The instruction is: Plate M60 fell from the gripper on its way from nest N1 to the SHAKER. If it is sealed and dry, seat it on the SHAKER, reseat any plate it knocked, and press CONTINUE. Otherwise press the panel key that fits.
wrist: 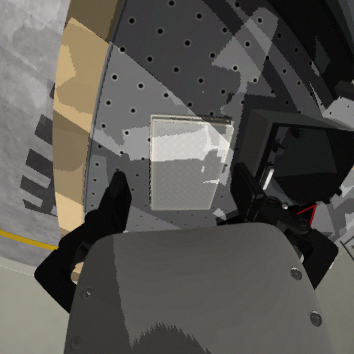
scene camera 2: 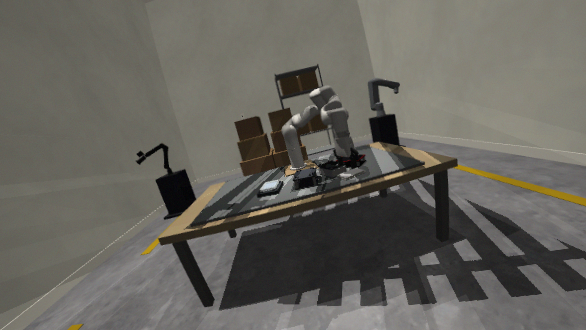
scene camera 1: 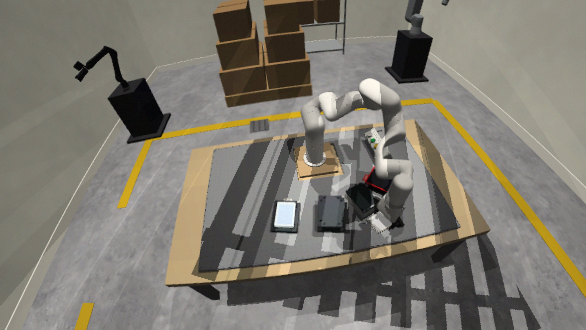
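Where they show: gripper, fingertip midpoint: [wrist: 179, 180] [scene camera 2: 347, 166] [scene camera 1: 383, 219]; arm's base at its link origin: [scene camera 2: 298, 167] [scene camera 1: 314, 158].
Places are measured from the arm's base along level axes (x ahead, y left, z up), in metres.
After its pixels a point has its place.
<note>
A pale, translucent plate [wrist: 182, 165] @(z 0.002, x 0.456, y 0.235 m) [scene camera 1: 381, 222] @(z 0.002, x 0.459, y 0.228 m) [scene camera 2: 349, 175] @(z 0.001, x 0.483, y 0.223 m) lies flat on the grey perforated mat, beside a dark open box-like holder [wrist: 312, 162] @(z 0.043, x 0.344, y 0.163 m) [scene camera 1: 361, 199] @(z 0.043, x 0.343, y 0.160 m). A fine grid of wells shows through its top. Bright patches cross it; I cannot tell whether it is sealed or dry, and no label is readable. My gripper [wrist: 179, 180] @(z 0.045, x 0.469, y 0.225 m) is open and empty above the mat, one finger on each side of the plate in the wrist view, the right finger close to the holder. The panel [scene camera 1: 373, 141] @(z 0.055, x -0.014, y 0.347 m) with coloured keys is at the back right, partly behind the arm.
A red-edged dark unit [scene camera 1: 371, 180] [wrist: 313, 214] is behind the holder. A dark block [scene camera 1: 331, 213] @(z 0.046, x 0.392, y 0.005 m) [scene camera 2: 306, 178] @(z 0.039, x 0.459, y 0.004 m) stands left of the holder, and a device with a light screen [scene camera 1: 285, 215] @(z 0.025, x 0.354, y -0.200 m) [scene camera 2: 270, 186] @(z 0.025, x 0.388, y -0.194 m) is farther left. I cannot tell which unit is N1 or the SHAKER.
</note>
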